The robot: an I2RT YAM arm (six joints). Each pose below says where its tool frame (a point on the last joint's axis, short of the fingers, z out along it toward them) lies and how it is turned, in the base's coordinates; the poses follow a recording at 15 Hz.
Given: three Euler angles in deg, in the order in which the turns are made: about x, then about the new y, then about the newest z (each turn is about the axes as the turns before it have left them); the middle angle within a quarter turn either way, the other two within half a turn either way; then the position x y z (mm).
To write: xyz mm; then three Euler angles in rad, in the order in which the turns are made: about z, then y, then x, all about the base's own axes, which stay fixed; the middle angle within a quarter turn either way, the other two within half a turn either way. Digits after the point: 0 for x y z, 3 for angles.
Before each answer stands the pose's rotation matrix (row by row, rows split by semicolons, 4 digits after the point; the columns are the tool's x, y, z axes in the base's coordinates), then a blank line. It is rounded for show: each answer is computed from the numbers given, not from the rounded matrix.
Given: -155.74 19.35 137.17 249 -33 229
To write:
-0.6919 -0.6414 0.3313; -0.5199 0.7612 0.3877; -0.5009 0.0960 -0.8602

249 -33 229 2.394 0.338 -2.718
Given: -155.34 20.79 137.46 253 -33 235
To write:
-0.6888 -0.6321 0.3549; -0.5053 0.7697 0.3901; -0.5198 0.0893 -0.8496

253 -33 235 2.399 0.363 -2.711
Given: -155.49 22.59 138.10 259 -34 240
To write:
-0.6872 -0.6166 0.3841; -0.4890 0.7837 0.3830; -0.5372 0.0754 -0.8401

259 -34 240 2.410 0.394 -2.714
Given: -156.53 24.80 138.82 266 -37 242
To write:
-0.6832 -0.5977 0.4195; -0.4782 0.8004 0.3615; -0.5518 0.0464 -0.8327

266 -37 242 2.423 0.433 -2.732
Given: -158.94 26.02 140.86 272 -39 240
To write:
-0.6970 -0.5672 0.4387; -0.4668 0.8233 0.3229; -0.5443 0.0203 -0.8386

272 -39 240 2.458 0.454 -2.774
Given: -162.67 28.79 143.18 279 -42 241
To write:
-0.7016 -0.5252 0.4816; -0.4573 0.8502 0.2611; -0.5465 -0.0371 -0.8366

279 -42 241 2.499 0.502 -2.839
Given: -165.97 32.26 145.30 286 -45 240
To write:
-0.6952 -0.4814 0.5338; -0.4459 0.8713 0.2050; -0.5637 -0.0955 -0.8204

286 -45 240 2.536 0.563 -2.897
